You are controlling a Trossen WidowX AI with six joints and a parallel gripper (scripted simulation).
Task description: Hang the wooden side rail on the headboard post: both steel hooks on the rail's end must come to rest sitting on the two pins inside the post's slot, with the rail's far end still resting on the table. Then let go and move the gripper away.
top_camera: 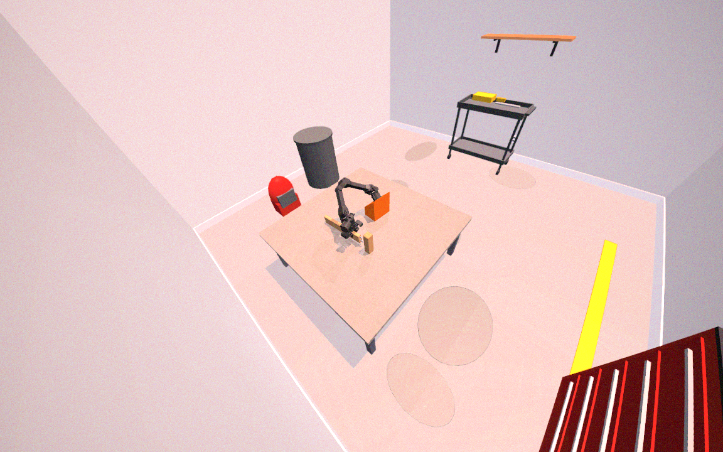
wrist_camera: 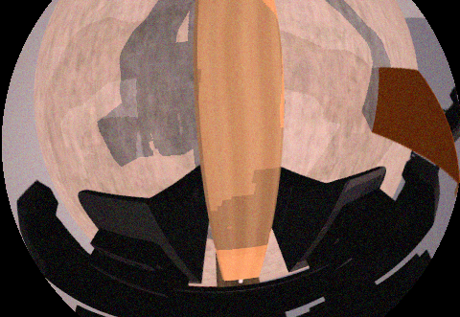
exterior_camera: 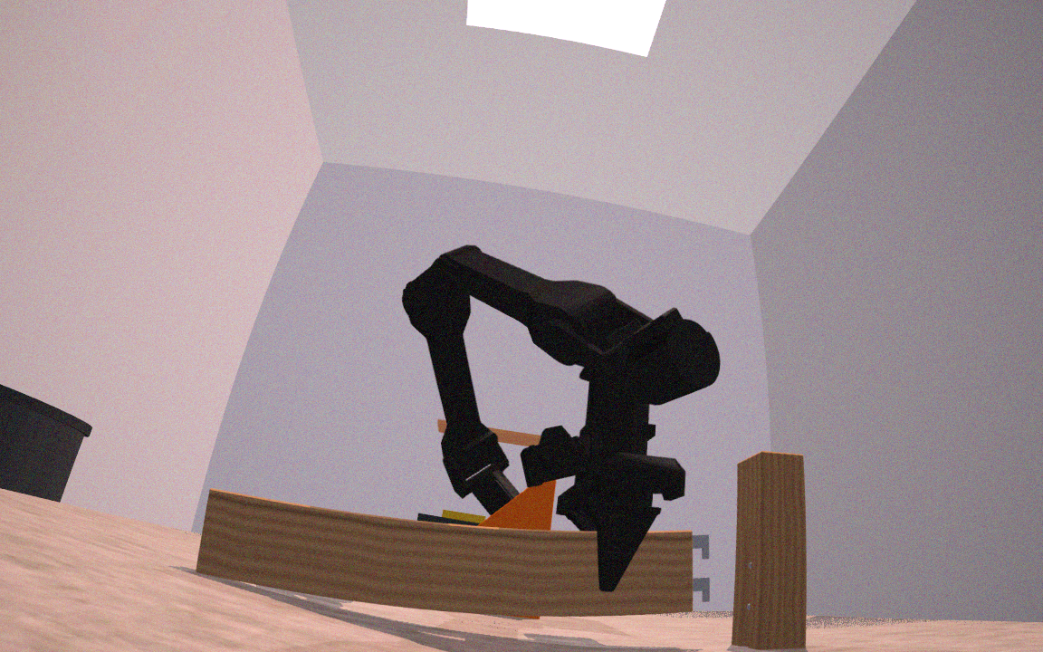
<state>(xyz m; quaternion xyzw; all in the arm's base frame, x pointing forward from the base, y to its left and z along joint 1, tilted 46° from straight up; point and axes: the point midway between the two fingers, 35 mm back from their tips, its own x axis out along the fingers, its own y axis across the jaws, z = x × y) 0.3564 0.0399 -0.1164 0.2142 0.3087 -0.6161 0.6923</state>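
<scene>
Right now the headboard post is 160 mm to the left of my gripper tip, 40 mm above it and 20 mm behind it.
</scene>
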